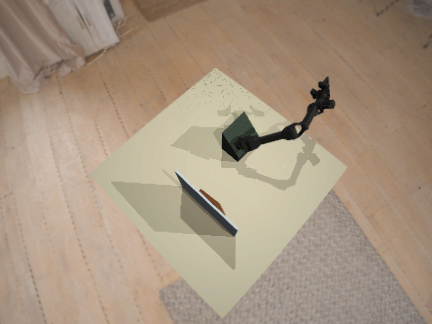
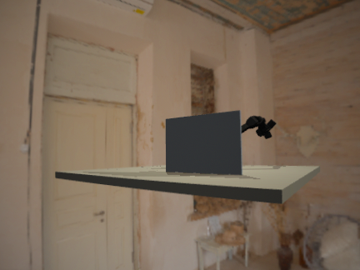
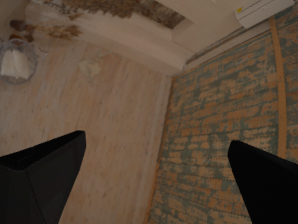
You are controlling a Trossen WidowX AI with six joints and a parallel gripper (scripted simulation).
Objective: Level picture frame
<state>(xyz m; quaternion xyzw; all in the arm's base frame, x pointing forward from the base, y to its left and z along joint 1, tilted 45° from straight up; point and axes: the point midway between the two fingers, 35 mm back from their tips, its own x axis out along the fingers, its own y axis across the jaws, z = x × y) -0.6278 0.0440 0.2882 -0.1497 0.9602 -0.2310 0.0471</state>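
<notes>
My gripper tip is 109 cm short of the picture frame, 10 cm to the left of it and 17 cm above it. Also, from my gripper tip: grey-blue wall panel: 110 cm ahead, 12 cm to the right, 19 cm below.
</notes>
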